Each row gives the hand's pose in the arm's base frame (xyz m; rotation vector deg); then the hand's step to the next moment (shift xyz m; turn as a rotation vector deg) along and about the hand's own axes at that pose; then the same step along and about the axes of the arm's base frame.
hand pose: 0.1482 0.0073 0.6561 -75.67 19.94 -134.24
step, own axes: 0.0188 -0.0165 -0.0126 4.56 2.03 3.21
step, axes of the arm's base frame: -0.0233 0.0056 0.0144 1.16 -3.99 4.23
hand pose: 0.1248 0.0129 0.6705 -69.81 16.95 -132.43
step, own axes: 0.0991 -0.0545 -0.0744 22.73 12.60 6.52
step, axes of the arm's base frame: -0.1255 -0.0093 0.0498 -1.15 -22.42 14.63
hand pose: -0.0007 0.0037 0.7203 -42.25 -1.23 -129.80
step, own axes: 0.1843 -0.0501 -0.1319 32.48 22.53 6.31
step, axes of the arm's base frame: -0.2024 -0.1134 -0.0054 -0.18 -36.00 17.49
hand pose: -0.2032 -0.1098 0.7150 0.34 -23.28 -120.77
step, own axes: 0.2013 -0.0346 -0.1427 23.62 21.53 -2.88
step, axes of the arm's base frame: -0.1148 -0.1897 -0.1137 5.32 -30.82 7.16
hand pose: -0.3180 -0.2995 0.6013 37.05 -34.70 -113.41
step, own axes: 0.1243 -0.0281 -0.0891 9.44 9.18 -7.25
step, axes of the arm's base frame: -0.0118 -0.1111 -0.1082 6.49 -13.50 -1.28
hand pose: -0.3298 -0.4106 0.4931 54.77 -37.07 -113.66
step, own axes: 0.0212 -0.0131 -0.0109 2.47 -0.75 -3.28
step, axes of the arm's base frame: -0.0050 -0.0119 -0.0239 1.39 -1.99 -3.40
